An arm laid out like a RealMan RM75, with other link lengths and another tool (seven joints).
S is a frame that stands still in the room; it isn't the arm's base.
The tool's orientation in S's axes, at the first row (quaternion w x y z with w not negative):
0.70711, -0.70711, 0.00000, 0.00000
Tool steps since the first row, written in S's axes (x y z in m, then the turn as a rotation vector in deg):
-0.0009, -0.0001, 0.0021, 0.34, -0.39, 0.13
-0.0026, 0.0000, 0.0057, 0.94, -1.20, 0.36
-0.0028, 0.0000, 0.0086, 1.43, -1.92, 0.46
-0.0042, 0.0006, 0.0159, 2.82, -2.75, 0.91
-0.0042, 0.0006, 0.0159, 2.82, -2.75, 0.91
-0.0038, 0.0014, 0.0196, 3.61, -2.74, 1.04
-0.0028, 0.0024, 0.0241, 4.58, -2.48, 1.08
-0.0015, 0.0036, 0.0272, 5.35, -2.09, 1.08
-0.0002, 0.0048, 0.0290, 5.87, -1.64, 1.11
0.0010, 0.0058, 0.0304, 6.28, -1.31, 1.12
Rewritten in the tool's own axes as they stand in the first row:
-0.0009, -0.0021, -0.0001, 0.34, -0.13, -0.39
-0.0026, -0.0057, 0.0000, 0.94, -0.36, -1.20
-0.0028, -0.0086, 0.0000, 1.43, -0.46, -1.92
-0.0042, -0.0159, 0.0006, 2.82, -0.91, -2.75
-0.0042, -0.0159, 0.0006, 2.82, -0.91, -2.75
-0.0038, -0.0196, 0.0014, 3.61, -1.04, -2.74
-0.0028, -0.0241, 0.0024, 4.58, -1.08, -2.48
-0.0015, -0.0272, 0.0036, 5.35, -1.08, -2.09
-0.0002, -0.0290, 0.0048, 5.87, -1.11, -1.64
0.0010, -0.0304, 0.0058, 6.28, -1.12, -1.31

